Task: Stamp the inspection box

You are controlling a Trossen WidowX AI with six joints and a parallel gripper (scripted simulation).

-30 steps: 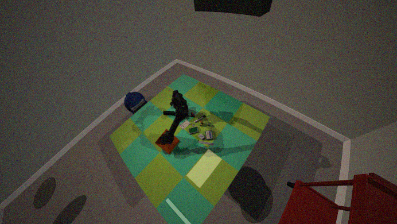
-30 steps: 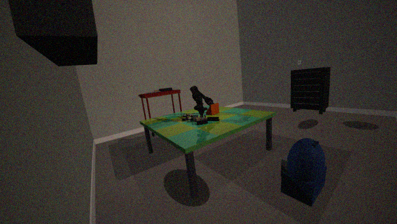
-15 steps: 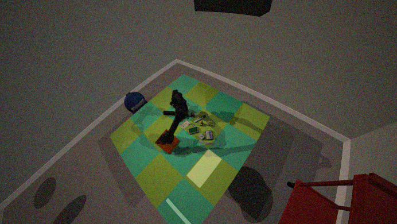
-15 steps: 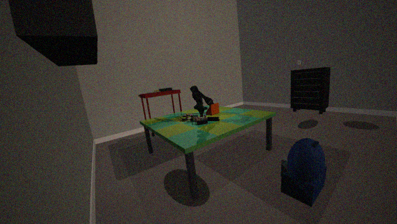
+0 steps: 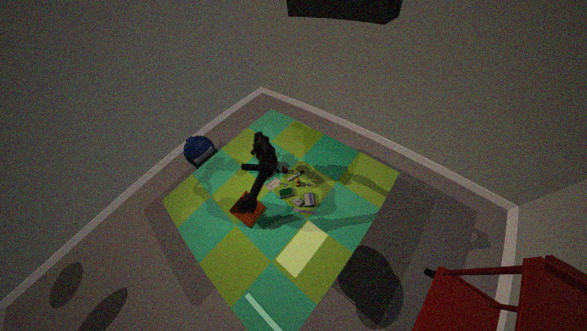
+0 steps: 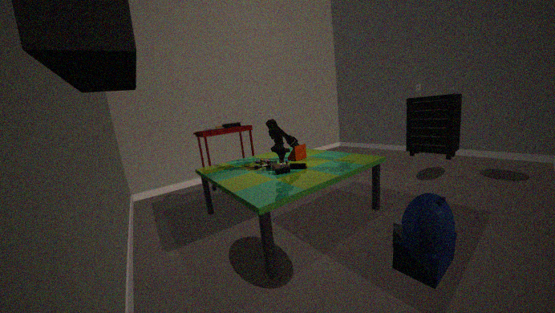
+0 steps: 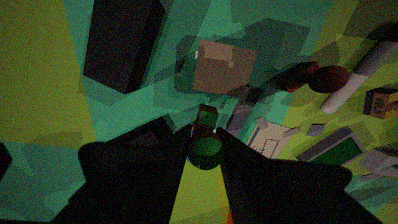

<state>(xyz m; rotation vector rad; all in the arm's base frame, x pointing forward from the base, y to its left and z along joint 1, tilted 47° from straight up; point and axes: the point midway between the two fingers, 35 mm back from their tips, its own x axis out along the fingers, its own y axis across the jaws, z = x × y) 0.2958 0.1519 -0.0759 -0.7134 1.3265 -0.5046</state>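
My gripper tip is now 50 mm past the blue-knobbed stamp and 60 mm above it. Round my gripper tip: black block: 70 mm ahead, 110 mm to the left, 60 mm below; then brown block: 60 mm ahead, 10 mm to the right, 50 mm below; then green stamp: right at my gripper tip.
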